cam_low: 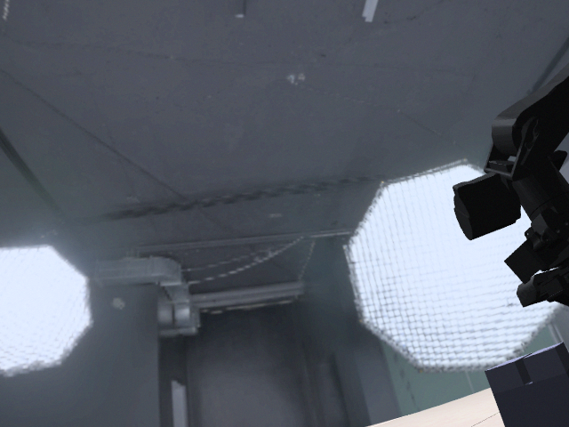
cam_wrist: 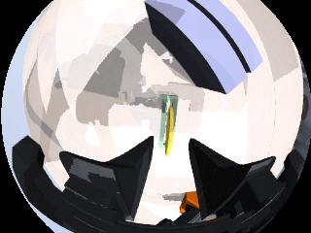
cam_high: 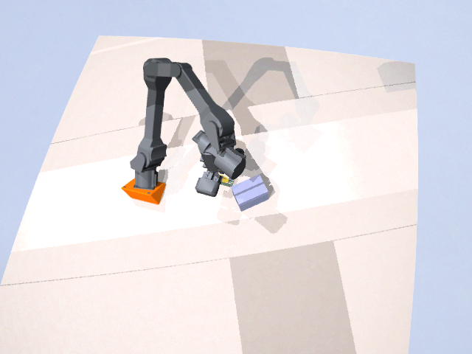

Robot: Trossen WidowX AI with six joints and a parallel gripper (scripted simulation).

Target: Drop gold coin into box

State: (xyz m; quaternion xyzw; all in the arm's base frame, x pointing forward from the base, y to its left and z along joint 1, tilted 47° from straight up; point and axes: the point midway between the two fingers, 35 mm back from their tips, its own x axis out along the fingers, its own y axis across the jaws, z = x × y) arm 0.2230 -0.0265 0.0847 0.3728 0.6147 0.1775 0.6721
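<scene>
My gripper tip is now 20 mm above the gold coin.
</scene>
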